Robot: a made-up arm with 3 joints.
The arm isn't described. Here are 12 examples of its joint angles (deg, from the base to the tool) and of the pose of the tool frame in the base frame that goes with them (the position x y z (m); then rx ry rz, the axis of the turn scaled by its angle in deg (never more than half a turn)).
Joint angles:
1: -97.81 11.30 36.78
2: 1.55 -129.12 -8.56
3: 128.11 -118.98 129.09
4: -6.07 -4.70 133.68
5: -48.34 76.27 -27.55
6: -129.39 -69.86 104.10
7: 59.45 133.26 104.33
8: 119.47 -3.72 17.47
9: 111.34 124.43 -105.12
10: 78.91 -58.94 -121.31
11: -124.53 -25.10 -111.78
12: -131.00 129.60 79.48
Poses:
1: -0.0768 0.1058 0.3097 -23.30 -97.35 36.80
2: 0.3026 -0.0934 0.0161 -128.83 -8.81 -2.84
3: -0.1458 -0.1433 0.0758 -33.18 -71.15 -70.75
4: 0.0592 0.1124 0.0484 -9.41 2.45 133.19
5: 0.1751 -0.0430 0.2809 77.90 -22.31 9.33
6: 0.0614 0.0109 0.2530 -96.68 -34.57 -5.52
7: 0.2073 -0.1873 0.0300 86.62 -68.42 -0.96
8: -0.1440 0.0657 -0.2105 15.97 118.90 14.48
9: -0.0827 -0.0074 -0.0635 0.33 -90.49 93.75
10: 0.0773 -0.0875 -0.0353 -88.71 -7.96 -57.43
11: -0.0969 -0.1145 0.1221 111.84 -96.49 -82.19
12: -0.2561 -0.1806 0.0634 -5.95 78.29 -108.60
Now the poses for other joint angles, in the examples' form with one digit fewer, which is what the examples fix.
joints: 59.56 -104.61 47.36
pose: -0.005 -0.105 -0.249 -76.0 83.1 86.0
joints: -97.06 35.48 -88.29
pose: 0.010 -0.107 0.224 84.8 -49.1 -36.4
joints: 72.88 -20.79 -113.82
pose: 0.063 -0.114 -0.051 -78.1 27.1 -83.0
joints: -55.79 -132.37 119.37
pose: 0.146 -0.185 0.052 -77.5 81.7 12.5
